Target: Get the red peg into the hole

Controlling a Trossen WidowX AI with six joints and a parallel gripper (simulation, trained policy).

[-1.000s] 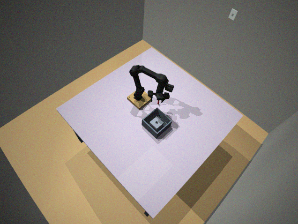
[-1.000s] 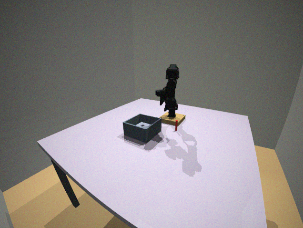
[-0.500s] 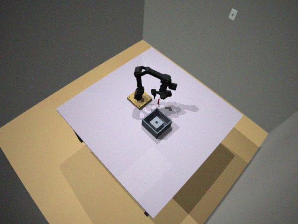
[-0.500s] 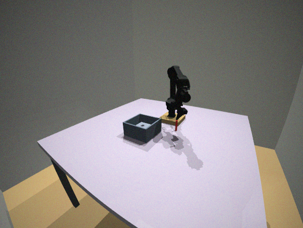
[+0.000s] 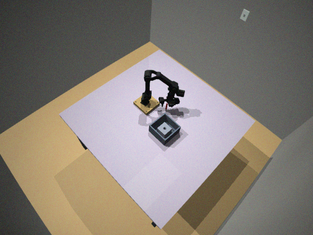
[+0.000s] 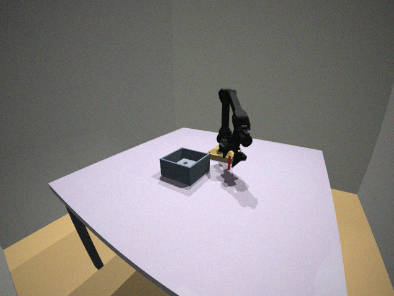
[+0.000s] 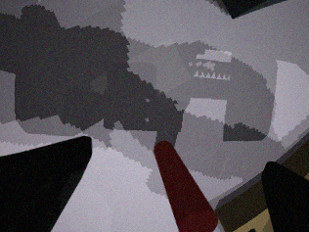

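The red peg lies 1 cm behind my gripper tip and 1 cm to the left of it. From my gripper tip the other things lie so: dark grey box (11 cm ahead, 20 cm to the right, 2 cm below); grey plate (11 cm ahead, 20 cm to the right).
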